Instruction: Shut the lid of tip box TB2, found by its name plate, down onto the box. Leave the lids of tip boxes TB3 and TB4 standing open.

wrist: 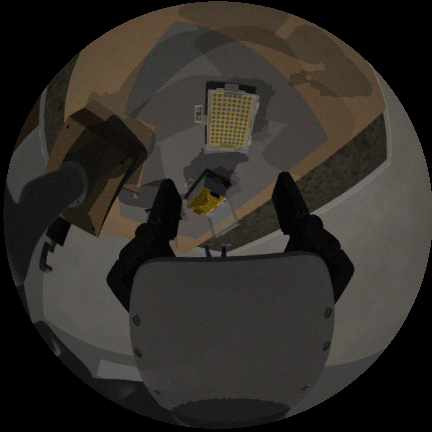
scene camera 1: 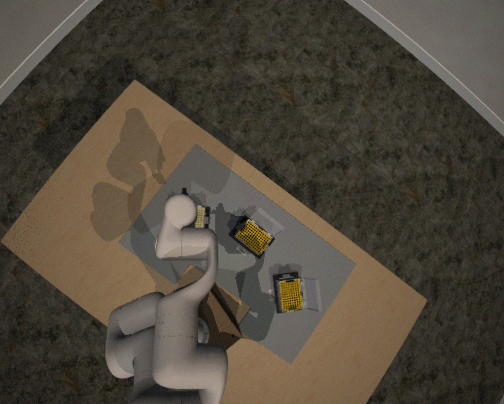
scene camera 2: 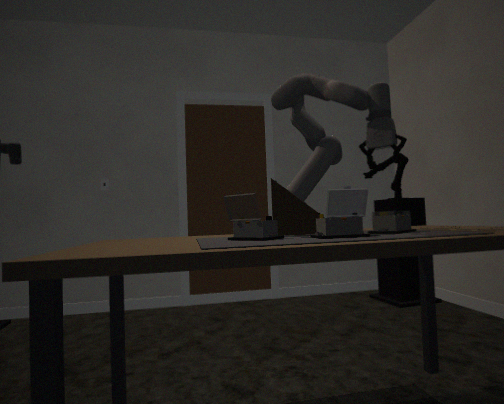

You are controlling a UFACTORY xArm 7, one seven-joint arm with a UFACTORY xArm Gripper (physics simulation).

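Seen in the pictures: gripper, fingertip midpoint: [wrist: 225, 185] [scene camera 2: 383, 164]; arm's base, link origin: [wrist: 70, 183] [scene camera 2: 293, 197].
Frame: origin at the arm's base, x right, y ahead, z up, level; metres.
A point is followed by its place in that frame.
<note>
Tip box TB2 [scene camera 1: 201, 217] {x -0.189, y 0.365, z -0.077 m} [scene camera 2: 391, 221] {x -0.190, y 0.391, z -0.114 m} [wrist: 230, 120] {x -0.236, y 0.338, z -0.077 m} stands with its clear lid down flat over the yellow rack; its name plate [wrist: 199, 114] {x -0.202, y 0.283, z -0.153 m} is too small to read. In the scene camera 1 view the arm partly hides it. My gripper [scene camera 2: 383, 185] [wrist: 225, 185] {x -0.219, y 0.329, z 0.091 m} is wide open and empty, raised above the box and off to one side. A second tip box [scene camera 1: 254, 237] {x 0.023, y 0.407, z -0.097 m} [scene camera 2: 341, 226] [wrist: 206, 201] {x 0.017, y 0.411, z -0.097 m} has its lid [scene camera 1: 270, 220] {x 0.029, y 0.481, z -0.005 m} [scene camera 2: 347, 202] {x 0.032, y 0.483, z -0.049 m} [wrist: 223, 218] {x 0.023, y 0.480, z -0.055 m} standing open. A third tip box [scene camera 1: 289, 295] [scene camera 2: 255, 229] {x 0.277, y 0.340, z -0.121 m} has its lid [scene camera 1: 311, 295] {x 0.322, y 0.327, z -0.060 m} [scene camera 2: 242, 206] {x 0.317, y 0.343, z -0.047 m} open too. I cannot tell which is TB3 or TB4.
The boxes stand on a grey mat [scene camera 1: 320, 255] {x 0.310, y 0.490, z -0.155 m} [scene camera 2: 215, 243] {x 0.413, y 0.389, z -0.155 m} on the wooden table [scene camera 1: 390, 310] {x 0.725, y 0.444, z -0.157 m} [scene camera 2: 125, 255] {x 0.644, y 0.572, z -0.158 m}. A brown angular block [scene camera 1: 225, 312] {x 0.056, y 0.125, z 0.005 m} [scene camera 2: 290, 212] {x 0.067, y 0.122, z -0.068 m} [wrist: 100, 165] {x -0.039, y 0.086, z -0.054 m} stands beside the arm's base.
</note>
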